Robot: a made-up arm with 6 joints.
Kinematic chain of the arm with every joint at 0, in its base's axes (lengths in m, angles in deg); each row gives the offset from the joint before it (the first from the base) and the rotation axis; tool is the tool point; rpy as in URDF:
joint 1: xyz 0 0 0.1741 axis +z
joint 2: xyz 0 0 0 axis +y
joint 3: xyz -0.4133 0 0.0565 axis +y
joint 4: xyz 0.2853 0 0.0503 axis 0.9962 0 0.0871
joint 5: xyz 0 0 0 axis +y
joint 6: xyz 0.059 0 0.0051 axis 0.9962 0 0.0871
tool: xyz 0 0 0 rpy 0 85 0
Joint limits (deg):
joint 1: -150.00..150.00
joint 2: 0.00..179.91
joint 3: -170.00..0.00
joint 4: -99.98..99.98
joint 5: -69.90..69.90
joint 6: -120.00..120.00
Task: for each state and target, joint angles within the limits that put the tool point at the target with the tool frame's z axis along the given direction. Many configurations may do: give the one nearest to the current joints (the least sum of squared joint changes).
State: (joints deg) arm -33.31 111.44 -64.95 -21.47 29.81 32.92
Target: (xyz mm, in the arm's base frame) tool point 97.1 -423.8 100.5 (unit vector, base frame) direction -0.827 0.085 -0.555
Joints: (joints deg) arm -71.18 138.86 -60.03 -57.13 64.12 32.92
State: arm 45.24 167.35 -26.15 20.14 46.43 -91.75
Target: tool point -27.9 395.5 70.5 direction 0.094 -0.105 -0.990
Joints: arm 94.77 137.38 -49.49 -19.96 14.42 -91.75
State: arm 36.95 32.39 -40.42 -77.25 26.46 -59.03
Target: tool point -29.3 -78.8 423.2 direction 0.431 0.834 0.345
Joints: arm 66.82 7.25 -21.82 -99.60 3.95 -59.02
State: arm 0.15 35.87 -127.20 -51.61 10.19 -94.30
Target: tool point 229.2 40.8 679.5 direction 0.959 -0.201 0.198
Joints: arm 17.02 68.94 -76.56 -90.71 28.23 -94.30
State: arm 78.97 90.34 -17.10 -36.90 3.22 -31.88
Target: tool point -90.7 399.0 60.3 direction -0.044 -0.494 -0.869
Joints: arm 101.62 141.04 -57.15 12.69 40.46 -31.88
